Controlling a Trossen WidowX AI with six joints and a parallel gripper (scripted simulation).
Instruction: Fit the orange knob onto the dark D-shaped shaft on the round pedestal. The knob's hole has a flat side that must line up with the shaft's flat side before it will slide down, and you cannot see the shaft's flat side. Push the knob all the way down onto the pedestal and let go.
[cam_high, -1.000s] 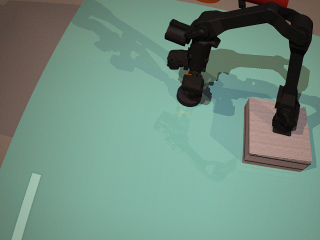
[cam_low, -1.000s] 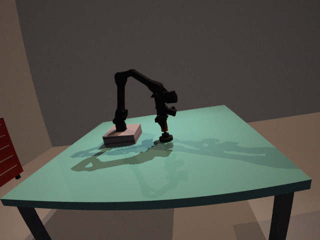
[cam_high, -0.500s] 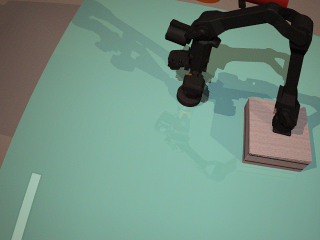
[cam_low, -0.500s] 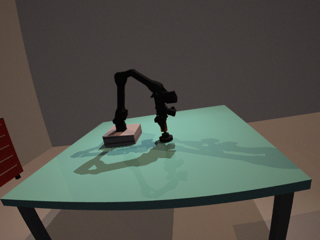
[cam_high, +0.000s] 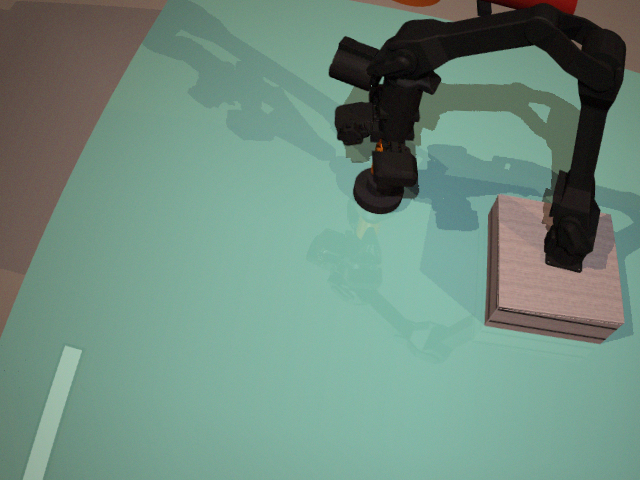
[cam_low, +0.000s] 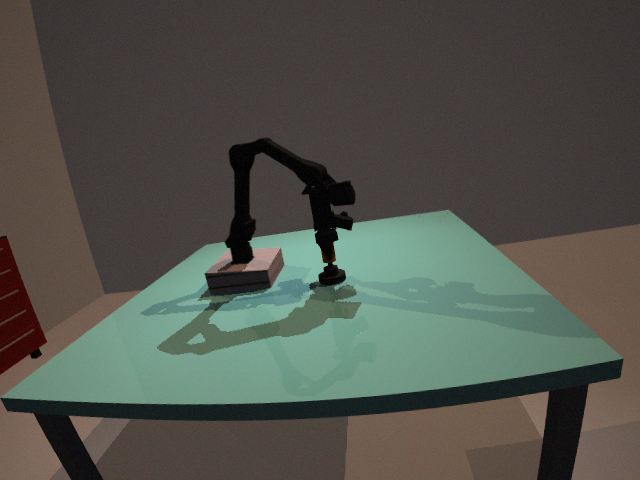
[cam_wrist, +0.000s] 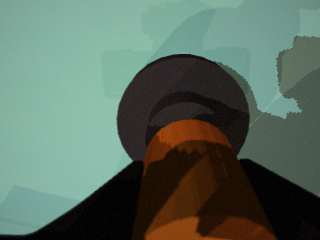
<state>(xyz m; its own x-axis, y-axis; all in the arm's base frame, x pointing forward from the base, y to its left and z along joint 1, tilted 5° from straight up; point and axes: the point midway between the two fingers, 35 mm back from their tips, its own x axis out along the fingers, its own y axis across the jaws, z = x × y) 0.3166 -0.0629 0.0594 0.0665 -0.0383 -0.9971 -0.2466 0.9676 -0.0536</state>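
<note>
Now: the orange knob 20 mm above my gripper tip. From my gripper tip the other things lie so: dark round pedestal 40 mm below.
</note>
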